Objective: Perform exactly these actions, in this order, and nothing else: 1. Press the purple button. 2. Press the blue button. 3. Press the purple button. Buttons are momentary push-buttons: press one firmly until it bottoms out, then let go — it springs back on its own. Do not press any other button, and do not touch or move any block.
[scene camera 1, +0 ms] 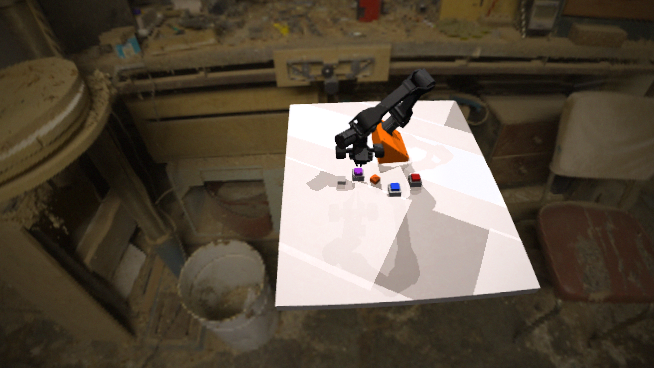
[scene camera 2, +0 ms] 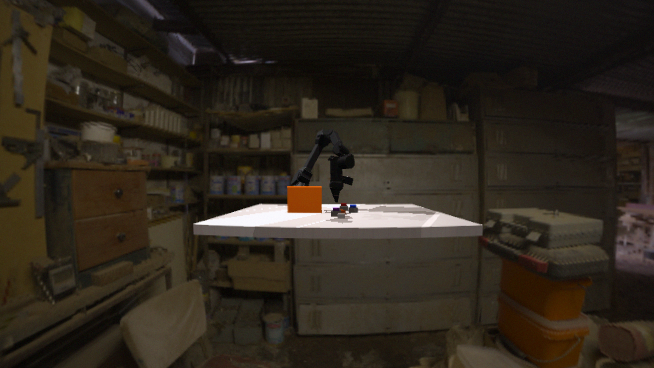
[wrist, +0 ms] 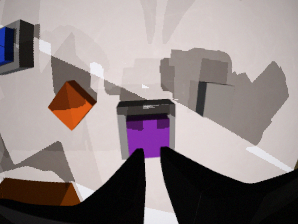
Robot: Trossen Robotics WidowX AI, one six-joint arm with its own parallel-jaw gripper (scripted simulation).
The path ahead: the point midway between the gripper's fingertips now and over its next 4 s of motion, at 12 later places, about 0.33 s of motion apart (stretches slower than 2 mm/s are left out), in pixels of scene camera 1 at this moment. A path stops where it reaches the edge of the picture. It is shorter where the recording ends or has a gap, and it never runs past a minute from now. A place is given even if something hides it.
The gripper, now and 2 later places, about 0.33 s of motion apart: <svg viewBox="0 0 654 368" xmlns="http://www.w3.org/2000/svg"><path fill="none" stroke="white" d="M358 166L385 170L427 167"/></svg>
